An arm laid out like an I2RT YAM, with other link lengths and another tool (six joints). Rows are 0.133 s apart.
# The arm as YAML. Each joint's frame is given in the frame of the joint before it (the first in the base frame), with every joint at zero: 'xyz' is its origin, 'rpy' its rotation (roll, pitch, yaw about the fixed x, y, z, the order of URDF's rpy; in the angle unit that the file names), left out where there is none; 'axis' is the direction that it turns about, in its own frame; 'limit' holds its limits. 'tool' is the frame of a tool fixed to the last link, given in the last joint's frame.
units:
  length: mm
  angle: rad
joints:
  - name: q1
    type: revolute
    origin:
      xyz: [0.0, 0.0, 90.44]
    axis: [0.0, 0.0, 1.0]
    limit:
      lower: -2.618
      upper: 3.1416
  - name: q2
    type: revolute
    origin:
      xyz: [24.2, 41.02, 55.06]
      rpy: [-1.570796, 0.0, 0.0]
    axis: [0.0, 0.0, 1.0]
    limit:
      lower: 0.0
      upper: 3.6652
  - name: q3
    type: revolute
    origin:
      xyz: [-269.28, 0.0, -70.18]
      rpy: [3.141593, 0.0, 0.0]
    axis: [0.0, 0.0, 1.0]
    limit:
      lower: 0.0
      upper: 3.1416
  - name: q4
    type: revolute
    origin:
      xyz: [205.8, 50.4, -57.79]
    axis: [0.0, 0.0, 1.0]
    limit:
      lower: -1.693
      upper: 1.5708
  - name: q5
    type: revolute
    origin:
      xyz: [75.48, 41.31, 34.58]
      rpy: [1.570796, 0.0, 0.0]
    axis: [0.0, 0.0, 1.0]
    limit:
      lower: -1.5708
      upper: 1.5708
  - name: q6
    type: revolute
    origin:
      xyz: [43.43, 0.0, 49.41]
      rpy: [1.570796, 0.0, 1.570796]
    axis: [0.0, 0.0, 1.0]
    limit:
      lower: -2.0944
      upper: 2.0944
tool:
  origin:
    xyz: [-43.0, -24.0, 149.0]
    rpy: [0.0, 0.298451, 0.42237]
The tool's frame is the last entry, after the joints.
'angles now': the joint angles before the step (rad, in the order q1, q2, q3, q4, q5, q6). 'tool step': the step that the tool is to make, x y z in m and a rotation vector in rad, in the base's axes. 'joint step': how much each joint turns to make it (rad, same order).
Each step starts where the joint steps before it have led.
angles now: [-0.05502, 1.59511, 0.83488, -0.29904, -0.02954, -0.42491]
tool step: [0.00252, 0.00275, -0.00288, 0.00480, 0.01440, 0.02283]
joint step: [0.00020, 0.02858, 0.02332, -0.01005, -0.01443, -0.01790]
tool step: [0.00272, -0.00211, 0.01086, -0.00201, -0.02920, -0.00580]
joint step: [-0.00538, -0.03026, 0.00696, -0.00794, 0.00049, 0.00021]
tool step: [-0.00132, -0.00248, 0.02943, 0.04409, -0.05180, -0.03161]
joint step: [-0.02857, -0.08735, 0.01900, -0.05622, -0.03916, 0.02767]
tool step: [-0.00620, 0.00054, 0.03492, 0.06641, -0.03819, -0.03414]
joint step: [-0.03011, -0.09192, 0.04761, -0.10370, -0.05578, 0.04276]
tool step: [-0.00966, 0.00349, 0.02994, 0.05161, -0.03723, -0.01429]
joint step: [-0.01914, -0.08458, 0.03668, -0.08619, -0.04809, 0.02939]
